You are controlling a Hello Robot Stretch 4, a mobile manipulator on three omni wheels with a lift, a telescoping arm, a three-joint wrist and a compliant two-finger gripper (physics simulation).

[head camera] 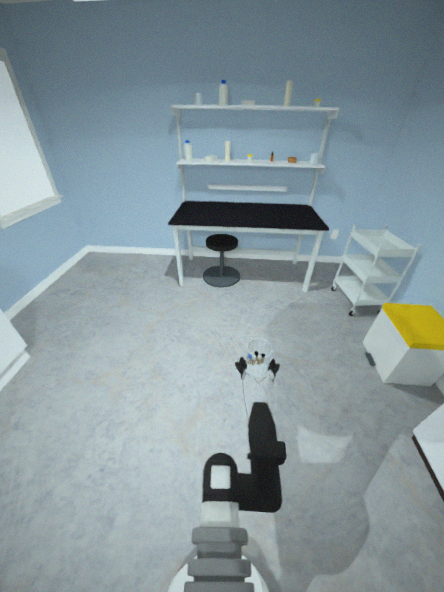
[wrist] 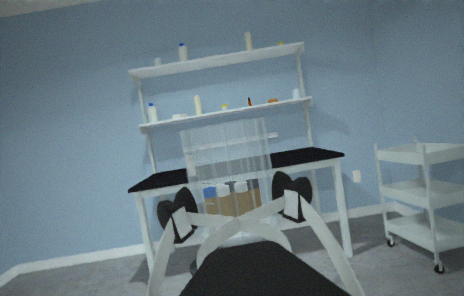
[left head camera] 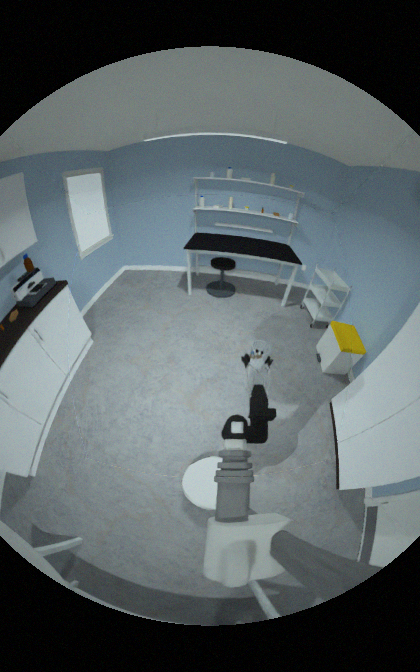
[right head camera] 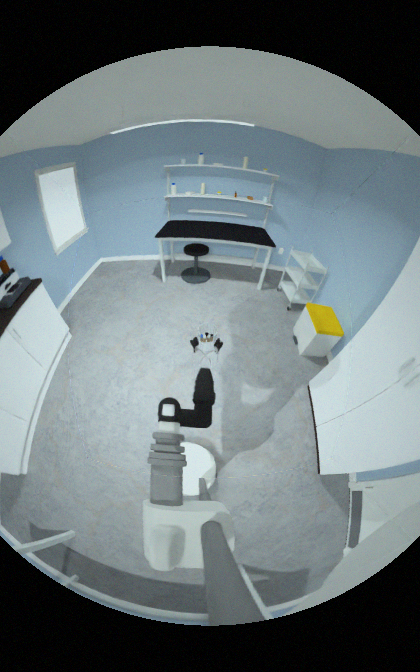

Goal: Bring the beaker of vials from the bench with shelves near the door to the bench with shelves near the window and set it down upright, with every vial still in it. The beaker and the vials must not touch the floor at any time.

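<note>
The clear beaker is held roughly upright above the floor. Several brown vials with blue, white and dark caps stand inside it. My gripper is shut on the beaker, with one dark fingertip on each side. The bench with shelves near the window stands ahead, beyond the beaker. The bench with shelves near the door cannot be made out in these views.
A black stool stands under the bench's left half. A white cart is right of the bench. A yellow-topped white bin stands nearer on the right. Cabinets line the left side. Bottles stand on the shelves.
</note>
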